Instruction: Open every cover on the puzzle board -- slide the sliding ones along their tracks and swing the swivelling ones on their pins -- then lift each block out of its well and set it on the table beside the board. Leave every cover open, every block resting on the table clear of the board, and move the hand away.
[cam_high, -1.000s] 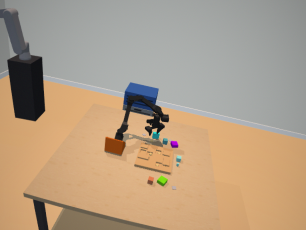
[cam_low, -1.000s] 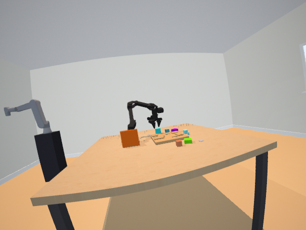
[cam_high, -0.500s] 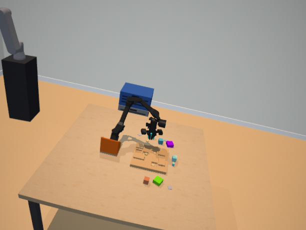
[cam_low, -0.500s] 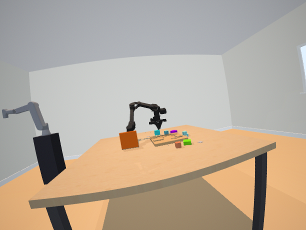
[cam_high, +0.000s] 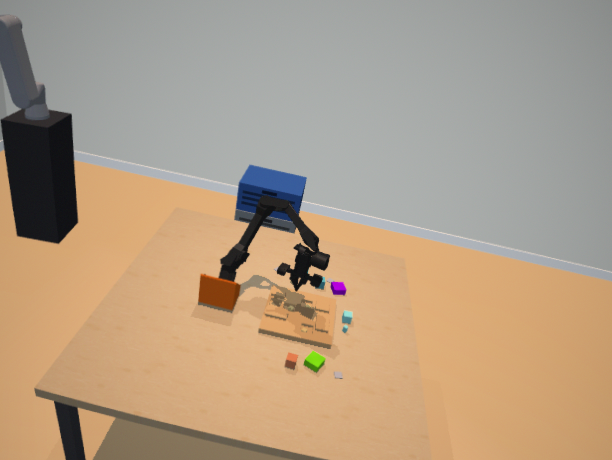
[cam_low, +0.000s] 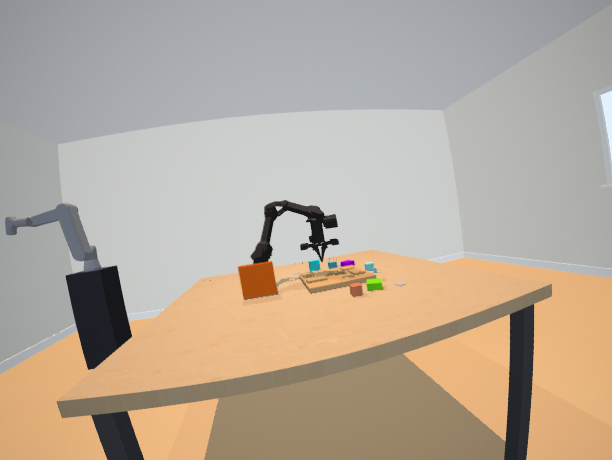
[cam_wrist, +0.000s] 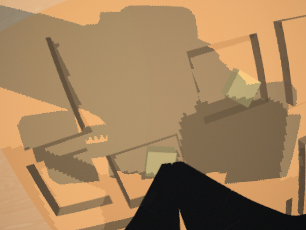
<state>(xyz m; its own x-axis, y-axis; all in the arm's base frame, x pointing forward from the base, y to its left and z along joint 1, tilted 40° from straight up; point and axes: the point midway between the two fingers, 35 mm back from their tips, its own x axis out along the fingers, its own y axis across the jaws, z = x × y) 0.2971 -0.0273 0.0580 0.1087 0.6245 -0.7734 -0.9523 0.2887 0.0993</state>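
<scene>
My gripper tip is now 30 mm short of the wooden puzzle board, 40 mm to the left of it and 70 mm above it. The rest, counted from my gripper tip: blue-teal cube 120 mm ahead, 180 mm to the left, 70 mm below; then purple block 210 mm ahead, 160 mm to the left, 70 mm below; then light cyan block 240 mm ahead, 40 mm to the right, 70 mm below.
</scene>
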